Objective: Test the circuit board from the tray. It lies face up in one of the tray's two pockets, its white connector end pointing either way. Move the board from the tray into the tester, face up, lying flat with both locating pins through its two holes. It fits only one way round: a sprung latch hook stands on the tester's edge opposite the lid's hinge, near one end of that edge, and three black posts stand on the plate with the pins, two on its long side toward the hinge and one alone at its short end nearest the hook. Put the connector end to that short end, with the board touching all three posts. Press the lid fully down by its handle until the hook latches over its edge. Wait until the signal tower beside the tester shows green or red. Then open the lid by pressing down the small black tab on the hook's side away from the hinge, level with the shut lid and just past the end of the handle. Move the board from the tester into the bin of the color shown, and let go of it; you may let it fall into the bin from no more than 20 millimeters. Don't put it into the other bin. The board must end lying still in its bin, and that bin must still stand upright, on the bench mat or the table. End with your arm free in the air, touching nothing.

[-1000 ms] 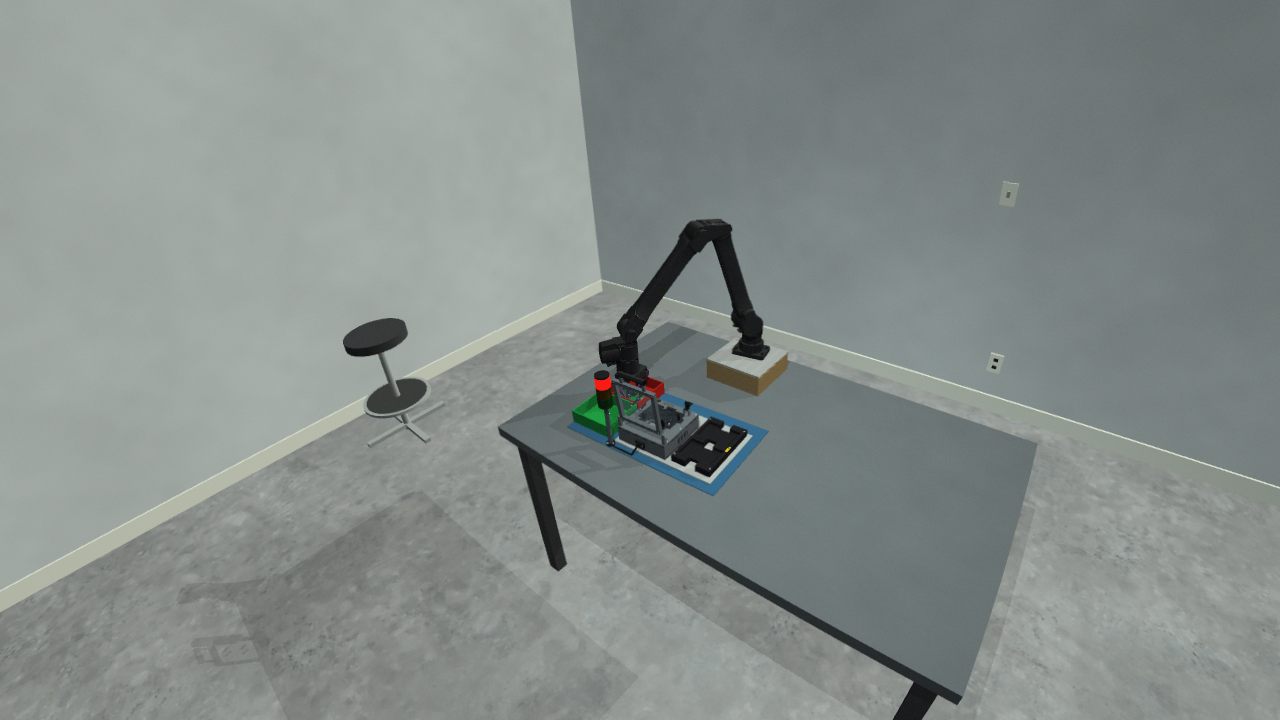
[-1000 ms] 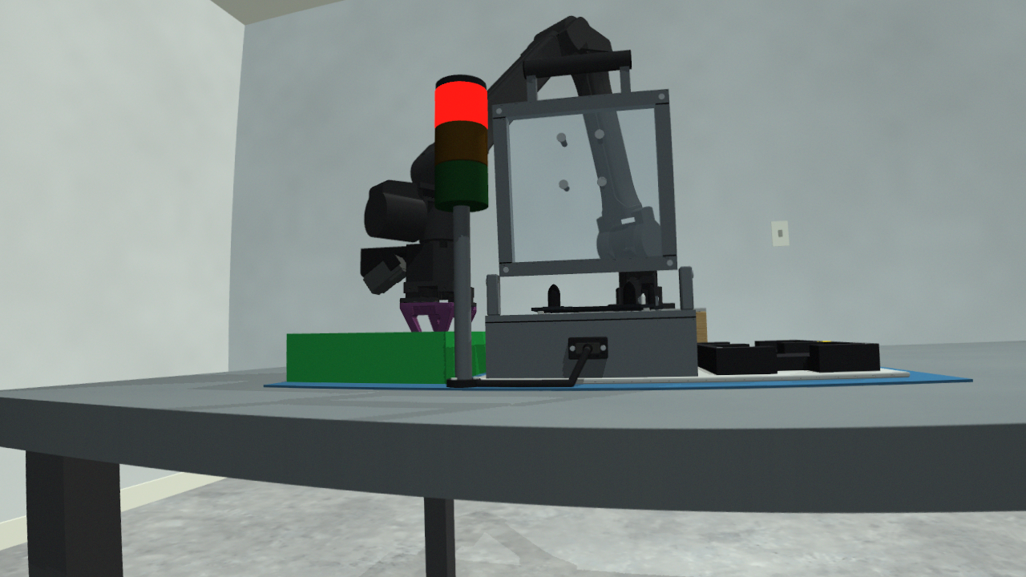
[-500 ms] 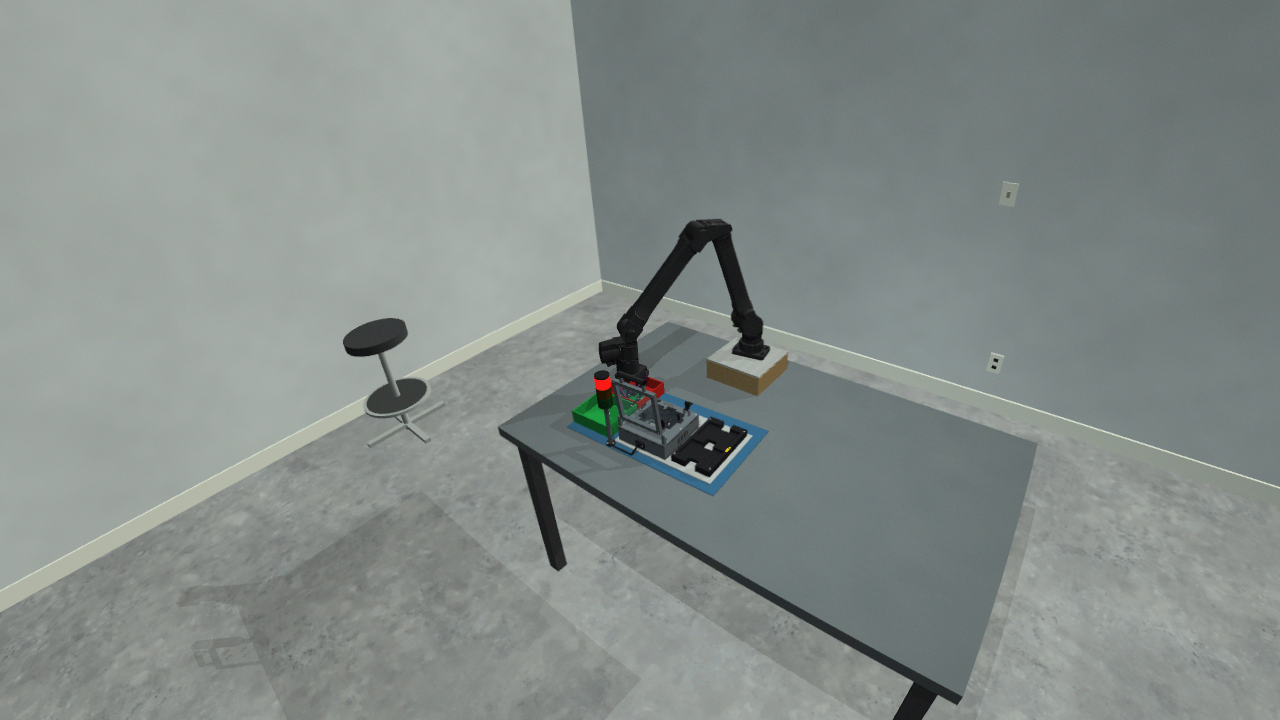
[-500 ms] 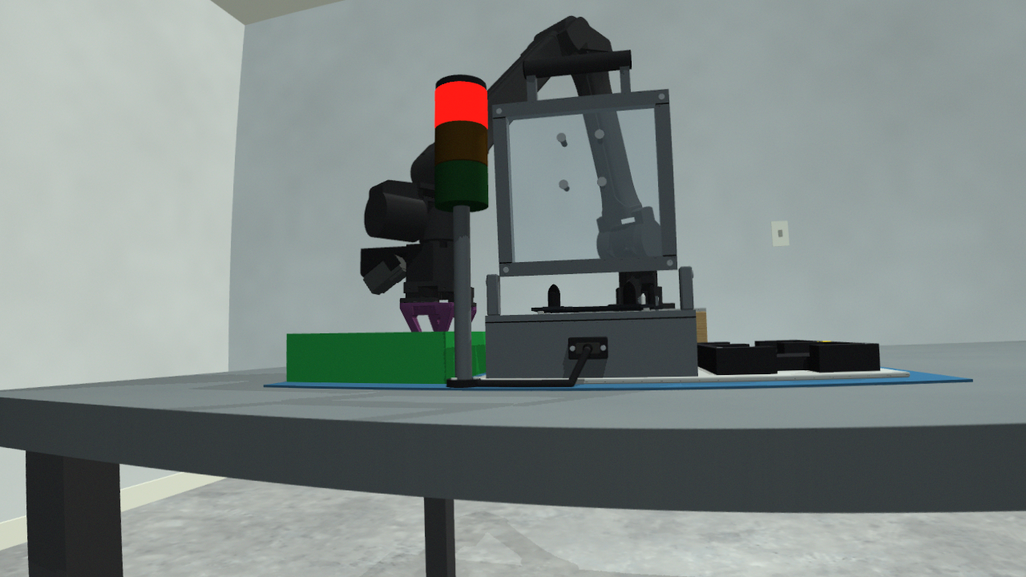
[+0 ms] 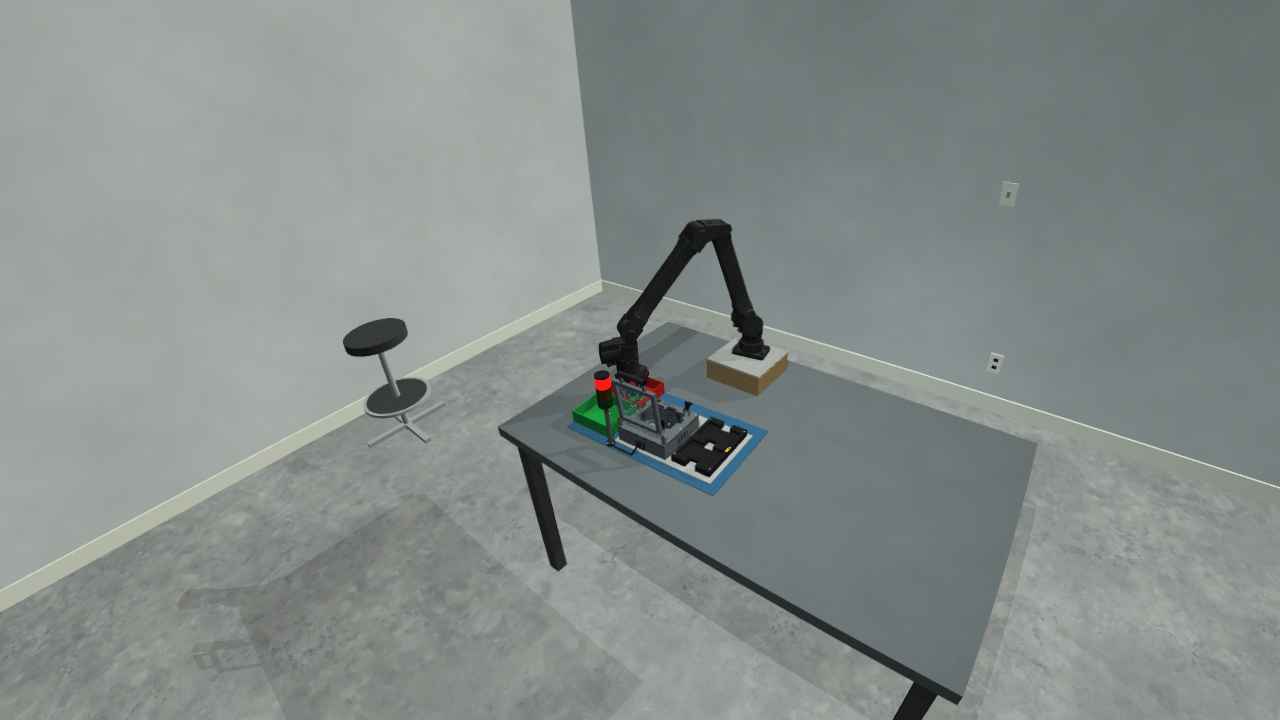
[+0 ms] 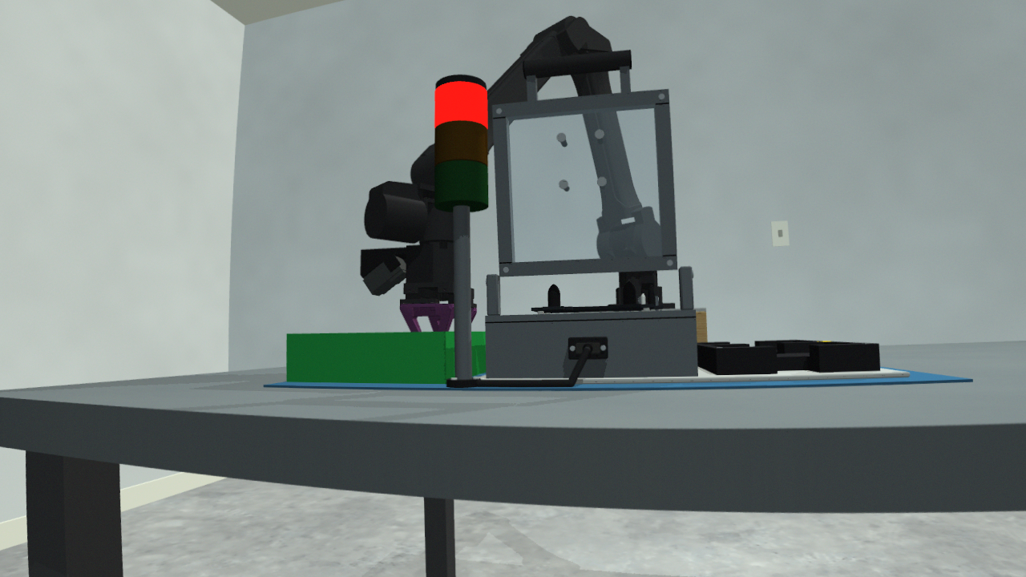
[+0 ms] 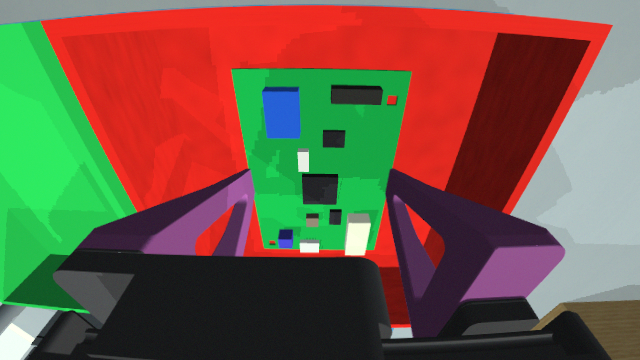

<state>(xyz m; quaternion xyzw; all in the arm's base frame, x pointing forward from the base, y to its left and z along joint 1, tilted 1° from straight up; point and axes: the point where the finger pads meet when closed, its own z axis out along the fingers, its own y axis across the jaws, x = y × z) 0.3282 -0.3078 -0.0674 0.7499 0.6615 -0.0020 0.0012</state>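
The red bin is right at my hand. The rest, counted from my hand: green circuit board right at my hand; green bin 150 mm ahead, 20 mm to the right; black tester plate 190 mm to the left, 140 mm ahead, 60 mm above.
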